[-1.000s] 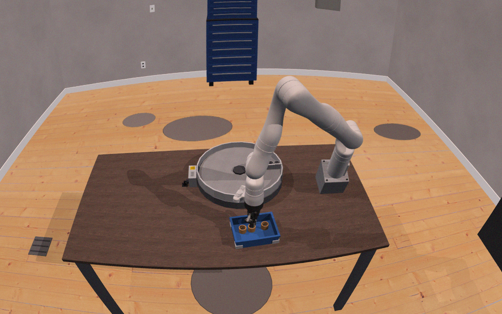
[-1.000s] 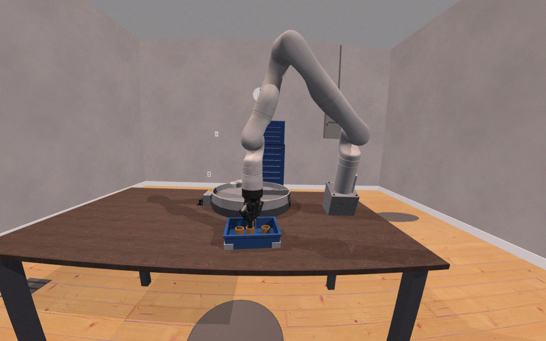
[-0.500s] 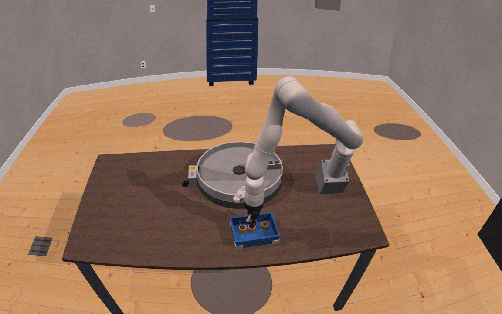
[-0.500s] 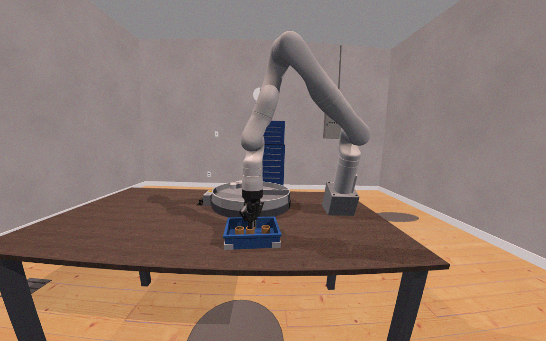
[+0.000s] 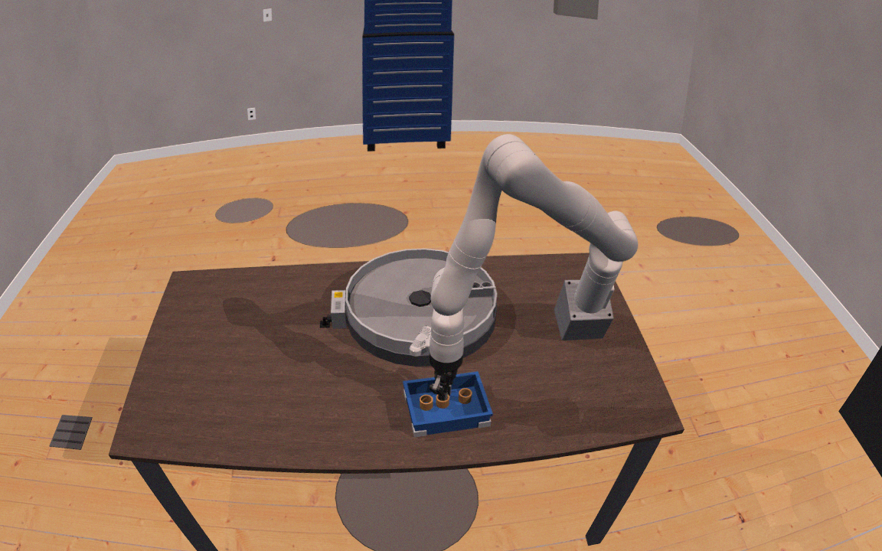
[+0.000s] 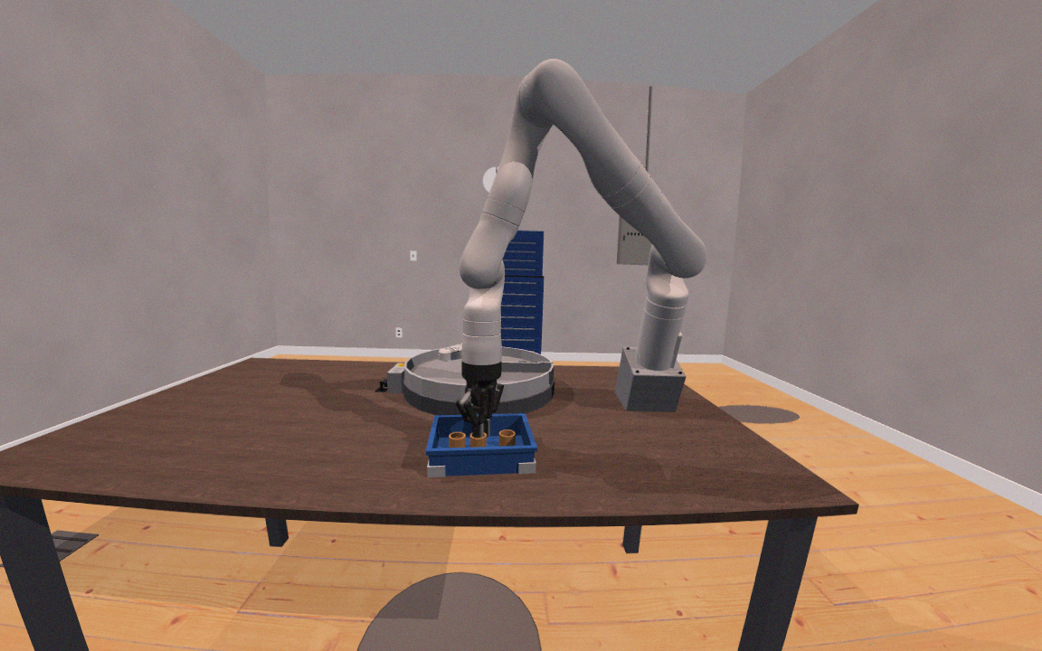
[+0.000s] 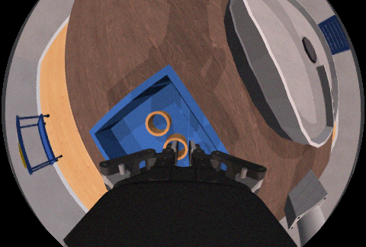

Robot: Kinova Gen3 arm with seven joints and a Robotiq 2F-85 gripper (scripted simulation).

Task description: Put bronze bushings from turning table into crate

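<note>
Now: hand 3 cm to the right of the blue crate and 1 cm above it. Also, from my hand: round grey turning table 6 cm ahead, 34 cm to the right, 1 cm above.
</note>
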